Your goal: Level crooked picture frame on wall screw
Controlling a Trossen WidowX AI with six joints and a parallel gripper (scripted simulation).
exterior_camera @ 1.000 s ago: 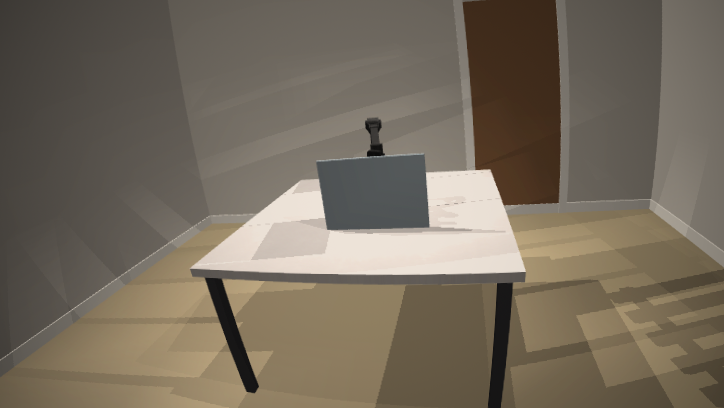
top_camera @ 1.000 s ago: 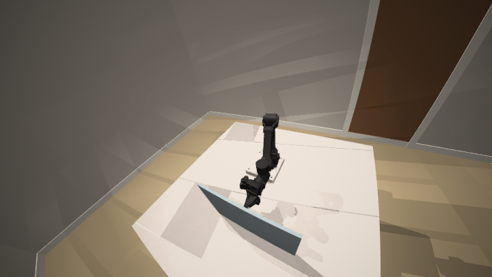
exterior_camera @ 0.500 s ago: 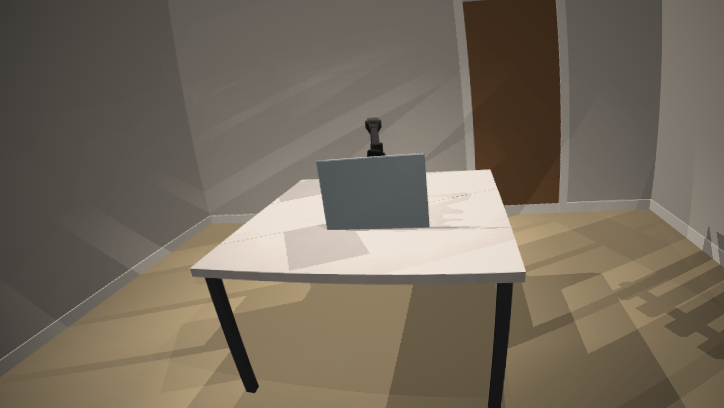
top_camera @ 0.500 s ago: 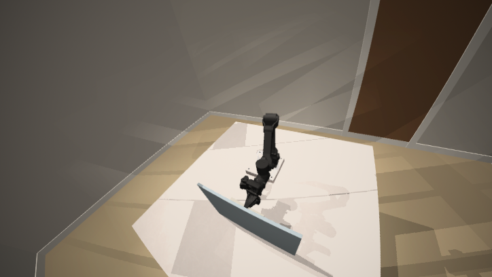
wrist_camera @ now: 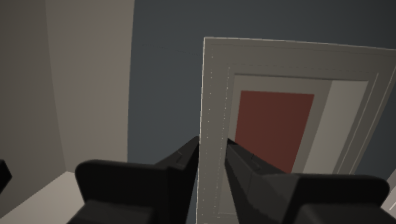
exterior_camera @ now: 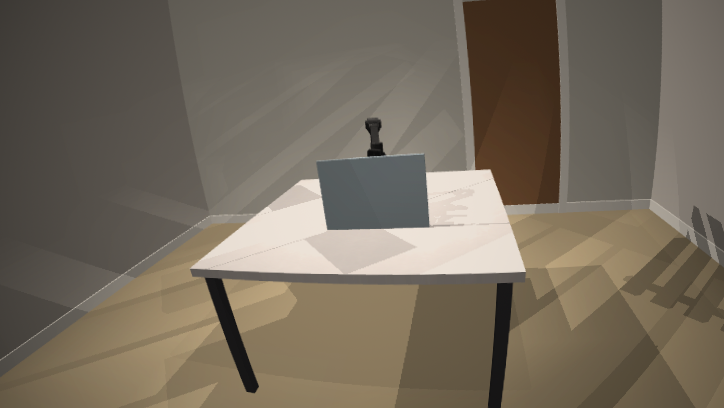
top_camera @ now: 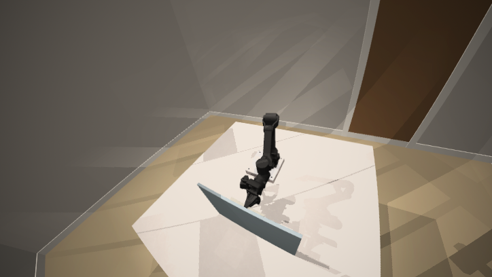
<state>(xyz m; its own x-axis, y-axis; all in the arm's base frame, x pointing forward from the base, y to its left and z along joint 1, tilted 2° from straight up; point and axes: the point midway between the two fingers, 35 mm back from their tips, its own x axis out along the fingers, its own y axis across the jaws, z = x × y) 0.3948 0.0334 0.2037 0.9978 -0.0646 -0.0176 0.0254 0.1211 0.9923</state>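
My gripper tip is now 5 cm above the picture frame and 1 cm to the left of it. From my gripper tip the other things lie so: wall panel: 8 cm below, 2 cm ahead, 1 cm to the left.
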